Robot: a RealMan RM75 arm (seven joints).
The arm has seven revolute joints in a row. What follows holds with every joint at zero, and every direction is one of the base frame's. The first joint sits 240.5 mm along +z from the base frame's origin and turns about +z. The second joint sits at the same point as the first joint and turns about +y. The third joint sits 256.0 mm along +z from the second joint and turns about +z. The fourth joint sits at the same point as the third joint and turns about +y. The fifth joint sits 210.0 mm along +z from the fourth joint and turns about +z. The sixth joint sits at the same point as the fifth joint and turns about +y. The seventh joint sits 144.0 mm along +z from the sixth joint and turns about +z. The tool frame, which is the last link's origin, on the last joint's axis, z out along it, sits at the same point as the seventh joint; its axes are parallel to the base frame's.
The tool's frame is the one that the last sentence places.
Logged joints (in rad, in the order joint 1, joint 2, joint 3, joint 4, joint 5, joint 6, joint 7), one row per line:
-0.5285 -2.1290 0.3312 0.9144 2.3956 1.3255 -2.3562
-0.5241 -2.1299 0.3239 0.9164 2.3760 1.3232 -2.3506
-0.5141 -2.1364 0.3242 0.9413 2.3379 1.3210 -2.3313
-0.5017 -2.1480 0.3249 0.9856 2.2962 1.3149 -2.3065
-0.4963 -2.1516 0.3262 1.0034 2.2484 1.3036 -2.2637
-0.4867 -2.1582 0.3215 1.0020 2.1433 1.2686 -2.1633
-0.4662 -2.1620 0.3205 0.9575 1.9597 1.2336 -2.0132
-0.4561 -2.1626 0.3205 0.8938 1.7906 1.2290 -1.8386
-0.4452 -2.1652 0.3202 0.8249 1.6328 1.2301 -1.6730
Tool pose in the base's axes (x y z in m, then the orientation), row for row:
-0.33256 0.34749 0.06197 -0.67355 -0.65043 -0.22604 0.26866
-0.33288 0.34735 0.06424 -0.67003 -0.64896 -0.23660 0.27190
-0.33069 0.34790 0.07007 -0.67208 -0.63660 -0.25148 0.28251
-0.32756 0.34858 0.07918 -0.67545 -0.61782 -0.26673 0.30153
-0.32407 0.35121 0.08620 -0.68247 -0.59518 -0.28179 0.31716
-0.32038 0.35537 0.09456 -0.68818 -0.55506 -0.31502 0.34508
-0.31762 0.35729 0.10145 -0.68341 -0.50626 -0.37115 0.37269
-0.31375 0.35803 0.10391 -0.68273 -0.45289 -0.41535 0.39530
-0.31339 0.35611 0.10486 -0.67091 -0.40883 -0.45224 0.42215
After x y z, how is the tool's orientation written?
As a quaternion, x y z w.
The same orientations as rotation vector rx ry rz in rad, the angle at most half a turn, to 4 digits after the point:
-1.8164 -1.7540 -0.6096
-1.8039 -1.7472 -0.6370
-1.7997 -1.7047 -0.6734
-1.7916 -1.6387 -0.7075
-1.7963 -1.5665 -0.7417
-1.7868 -1.4412 -0.8179
-1.7512 -1.2972 -0.9510
-1.7309 -1.1482 -1.0530
-1.6800 -1.0237 -1.1324

